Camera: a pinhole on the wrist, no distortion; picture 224 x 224 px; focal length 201.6 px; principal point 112.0 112.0 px. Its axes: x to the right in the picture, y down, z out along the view. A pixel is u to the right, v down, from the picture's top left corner.
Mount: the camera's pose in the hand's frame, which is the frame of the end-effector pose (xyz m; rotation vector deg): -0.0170 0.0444 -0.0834 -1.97 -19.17 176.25
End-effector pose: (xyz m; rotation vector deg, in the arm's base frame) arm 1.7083 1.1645 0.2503 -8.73 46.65 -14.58
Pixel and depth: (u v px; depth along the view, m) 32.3 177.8 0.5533
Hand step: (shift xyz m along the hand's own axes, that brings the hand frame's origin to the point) 0.1784 -0.2611 0.4217
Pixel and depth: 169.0 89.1 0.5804
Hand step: -0.1937 -0.0076 0.4947
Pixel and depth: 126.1 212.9 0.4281
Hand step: -0.0681 -0.2549 0.2879
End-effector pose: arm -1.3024 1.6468 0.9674 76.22 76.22 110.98
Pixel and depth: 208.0 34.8 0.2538
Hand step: -0.1403 0.0908 0.1833
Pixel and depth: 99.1 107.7 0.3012
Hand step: -0.0057 -0.0148 0.2124
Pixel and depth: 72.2 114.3 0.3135
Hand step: 0.0361 -0.0293 0.2230
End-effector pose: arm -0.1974 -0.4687 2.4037 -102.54 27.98 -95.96
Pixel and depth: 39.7 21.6 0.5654
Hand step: 0.1814 0.1606 0.5267
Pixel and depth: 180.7 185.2 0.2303
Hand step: -0.1053 -0.0827 0.1221
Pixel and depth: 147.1 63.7 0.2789
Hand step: -0.0701 0.0522 0.2025
